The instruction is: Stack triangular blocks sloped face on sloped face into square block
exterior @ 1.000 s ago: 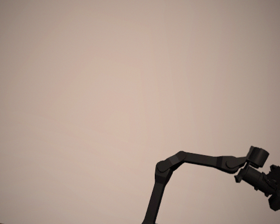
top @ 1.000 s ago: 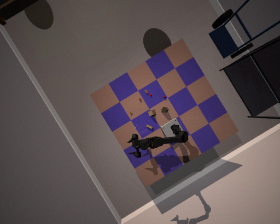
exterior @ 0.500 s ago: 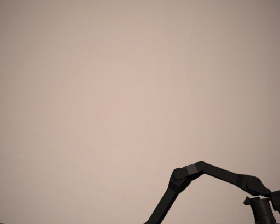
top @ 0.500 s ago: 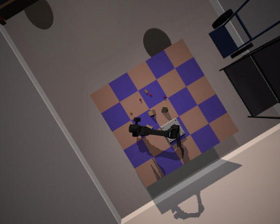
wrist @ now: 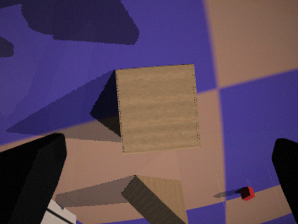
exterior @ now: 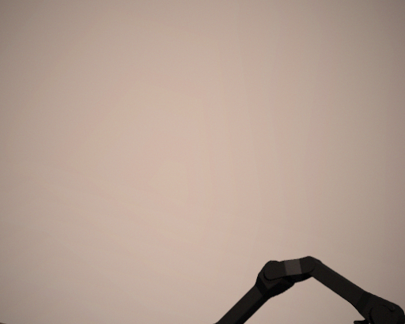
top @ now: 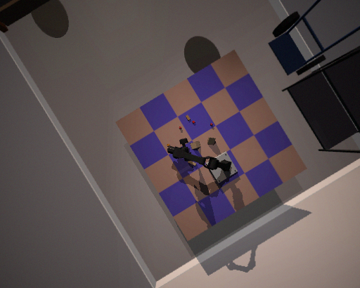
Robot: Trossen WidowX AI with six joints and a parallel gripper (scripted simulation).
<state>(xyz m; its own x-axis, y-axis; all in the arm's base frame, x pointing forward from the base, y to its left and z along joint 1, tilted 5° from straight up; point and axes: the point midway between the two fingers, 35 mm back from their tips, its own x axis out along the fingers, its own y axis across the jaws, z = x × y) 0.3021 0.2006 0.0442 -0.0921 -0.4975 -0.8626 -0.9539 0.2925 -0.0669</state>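
My gripper tip is now 70 mm above the tan triangular block, 60 mm to the left of it and 20 mm past it.
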